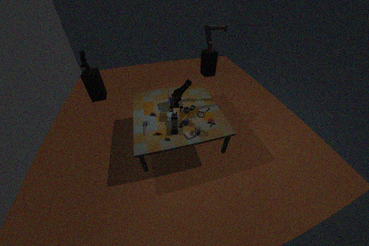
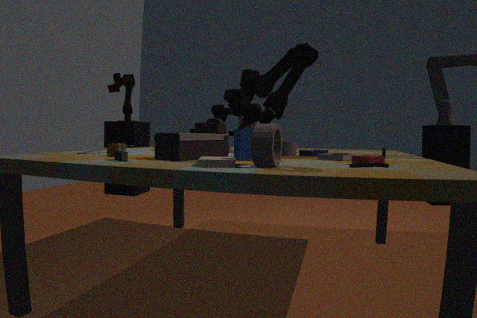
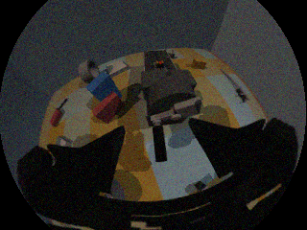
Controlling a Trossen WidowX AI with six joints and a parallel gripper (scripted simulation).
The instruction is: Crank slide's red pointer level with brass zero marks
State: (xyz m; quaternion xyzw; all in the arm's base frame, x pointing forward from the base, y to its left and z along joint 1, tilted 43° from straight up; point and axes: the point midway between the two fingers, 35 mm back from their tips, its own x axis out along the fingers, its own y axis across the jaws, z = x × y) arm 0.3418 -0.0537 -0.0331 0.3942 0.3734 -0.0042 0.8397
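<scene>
Right now my gripper tip is 20 mm past the dark crank handle, 20 mm above it and 10 mm to the right of it. Round my gripper tip: blue block 160 mm ahead, 90 mm to the left, 50 mm below; then red pointer 140 mm ahead, 80 mm to the right, 10 mm below; then yellow block 310 mm to the right, 190 mm ahead, 70 mm below.
</scene>
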